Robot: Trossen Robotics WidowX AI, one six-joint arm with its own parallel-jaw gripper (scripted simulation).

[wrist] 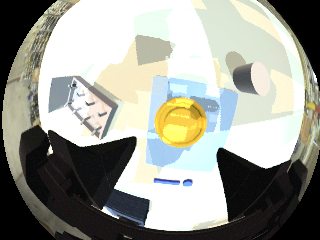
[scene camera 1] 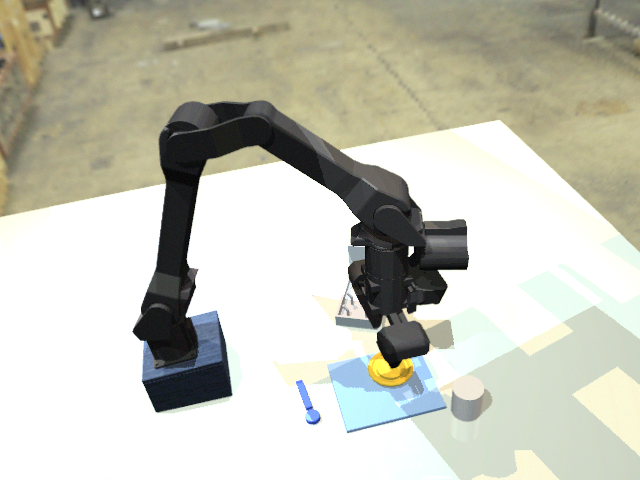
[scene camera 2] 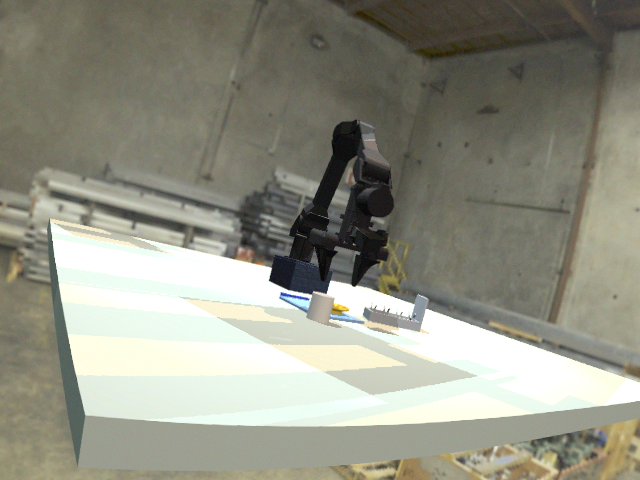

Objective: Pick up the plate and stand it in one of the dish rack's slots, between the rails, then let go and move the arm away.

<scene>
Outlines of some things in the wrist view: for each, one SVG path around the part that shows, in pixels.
My gripper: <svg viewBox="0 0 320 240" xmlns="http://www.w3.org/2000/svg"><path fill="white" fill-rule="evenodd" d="M55 232L56 240L81 240L80 237L69 235L65 231L63 235ZM19 156L25 183L49 211L68 225L80 229L91 240L268 240L295 211L307 183L308 168L305 168L300 159L293 161L292 164L292 160L289 159L275 167L272 165L271 168L264 168L221 147L216 153L216 161L227 203L228 224L199 231L165 231L141 227L101 212L112 195L113 188L119 183L117 180L123 175L124 169L133 157L133 151L137 147L137 136L79 147L68 141L67 137L64 139L63 136L57 135L53 129L48 129L47 135L43 128L36 125L28 128L28 131L21 132Z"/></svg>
A yellow plate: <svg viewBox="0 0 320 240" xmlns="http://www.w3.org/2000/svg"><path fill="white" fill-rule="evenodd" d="M177 97L177 99L171 99L168 103L161 105L159 111L157 111L155 119L156 132L160 139L168 145L173 145L173 147L177 148L189 147L189 145L196 144L201 139L201 136L204 135L205 129L207 129L207 116L205 116L201 105L197 104L195 100L187 99L187 97Z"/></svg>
A grey dish rack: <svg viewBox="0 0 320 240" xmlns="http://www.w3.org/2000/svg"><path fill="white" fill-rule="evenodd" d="M51 77L47 103L48 113L59 111L59 109L64 107L68 108L71 116L75 116L79 120L80 125L83 124L83 127L91 132L91 136L95 136L97 140L103 140L107 136L109 125L112 123L112 117L115 116L119 104L113 103L104 93L92 87L92 84L89 84L87 80L84 80L79 75Z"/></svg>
A cup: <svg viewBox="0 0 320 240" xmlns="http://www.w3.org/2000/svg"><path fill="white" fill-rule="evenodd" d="M236 67L235 71L233 71L232 79L237 91L253 93L253 95L259 96L267 95L269 87L271 87L269 85L271 84L271 81L269 81L271 79L269 79L269 73L263 64L256 61L256 63Z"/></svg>
</scene>
